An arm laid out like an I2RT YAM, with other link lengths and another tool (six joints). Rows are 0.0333 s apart.
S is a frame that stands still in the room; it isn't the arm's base.
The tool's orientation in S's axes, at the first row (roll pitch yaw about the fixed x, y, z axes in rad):
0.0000, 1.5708, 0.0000
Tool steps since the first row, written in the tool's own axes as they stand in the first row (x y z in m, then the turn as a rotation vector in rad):
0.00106, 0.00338, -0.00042, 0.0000, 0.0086, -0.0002
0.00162, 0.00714, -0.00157, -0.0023, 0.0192, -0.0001
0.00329, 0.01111, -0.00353, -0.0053, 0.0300, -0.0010
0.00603, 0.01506, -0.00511, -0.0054, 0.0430, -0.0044
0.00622, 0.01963, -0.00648, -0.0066, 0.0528, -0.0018
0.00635, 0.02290, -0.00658, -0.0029, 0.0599, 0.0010
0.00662, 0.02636, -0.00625, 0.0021, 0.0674, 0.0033
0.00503, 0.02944, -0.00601, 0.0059, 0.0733, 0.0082
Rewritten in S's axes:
-0.00042, 0.00338, -0.00106, -0.0002, 0.0086, 0.0000
-0.00157, 0.00714, -0.00162, -0.0001, 0.0192, 0.0023
-0.00353, 0.01111, -0.00329, -0.0010, 0.0300, 0.0053
-0.00511, 0.01506, -0.00603, -0.0044, 0.0430, 0.0054
-0.00648, 0.01963, -0.00622, -0.0018, 0.0528, 0.0066
-0.00658, 0.02290, -0.00635, 0.0010, 0.0599, 0.0029
-0.00625, 0.02636, -0.00662, 0.0033, 0.0674, -0.0021
-0.00601, 0.02944, -0.00503, 0.0082, 0.0733, -0.0059

